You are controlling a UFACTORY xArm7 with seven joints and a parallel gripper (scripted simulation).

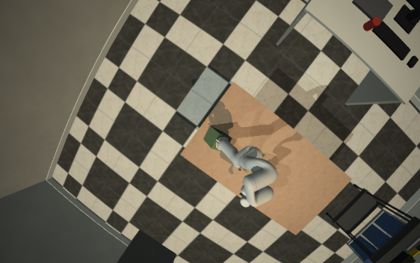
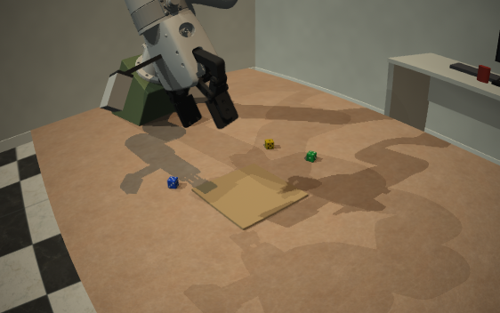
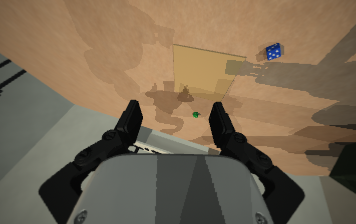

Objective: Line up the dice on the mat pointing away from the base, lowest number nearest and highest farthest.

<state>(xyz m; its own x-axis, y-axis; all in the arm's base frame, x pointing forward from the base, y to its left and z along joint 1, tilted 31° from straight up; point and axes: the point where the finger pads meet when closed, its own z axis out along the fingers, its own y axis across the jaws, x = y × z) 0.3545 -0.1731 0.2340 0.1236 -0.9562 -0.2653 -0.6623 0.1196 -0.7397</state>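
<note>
My gripper is now 15 cm above the blue die and 11 cm past it. The rest, counted from my hand: tan mat (16 cm below, 8 cm to the left, 1 cm behind); green die (25 cm to the left, 15 cm below, 1 cm behind); yellow die (23 cm to the left, 15 cm below, 10 cm behind).
</note>
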